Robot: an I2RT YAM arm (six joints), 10 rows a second.
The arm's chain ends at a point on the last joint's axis. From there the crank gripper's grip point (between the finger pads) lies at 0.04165 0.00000 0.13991 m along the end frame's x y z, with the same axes.
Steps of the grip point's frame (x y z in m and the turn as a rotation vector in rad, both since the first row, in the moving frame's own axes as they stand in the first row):
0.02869, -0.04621, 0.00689, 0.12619, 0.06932, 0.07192
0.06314, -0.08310, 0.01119, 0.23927, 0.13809, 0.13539
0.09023, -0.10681, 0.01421, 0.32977, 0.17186, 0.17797
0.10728, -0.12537, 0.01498, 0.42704, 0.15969, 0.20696
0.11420, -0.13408, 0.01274, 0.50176, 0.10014, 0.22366
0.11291, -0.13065, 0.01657, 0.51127, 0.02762, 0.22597
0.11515, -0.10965, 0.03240, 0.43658, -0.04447, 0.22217
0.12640, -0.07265, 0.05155, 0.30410, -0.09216, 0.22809
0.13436, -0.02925, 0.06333, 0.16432, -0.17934, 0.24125
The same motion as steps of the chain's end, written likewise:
0.01861, -0.03214, 0.01102, 0.12619, 0.06932, 0.07192
0.04265, -0.05768, 0.02148, 0.23927, 0.13809, 0.13539
0.06407, -0.07245, 0.02950, 0.32977, 0.17186, 0.17797
0.08120, -0.08001, 0.03379, 0.42704, 0.15969, 0.20696
0.09448, -0.07886, 0.03226, 0.50176, 0.10014, 0.22366
0.10242, -0.07243, 0.03318, 0.51127, 0.02762, 0.22597
0.11552, -0.05881, 0.04184, 0.43658, -0.04447, 0.22217
0.13542, -0.03841, 0.05336, 0.30410, -0.09216, 0.22809
0.15808, -0.01295, 0.05929, 0.16432, -0.17934, 0.24125

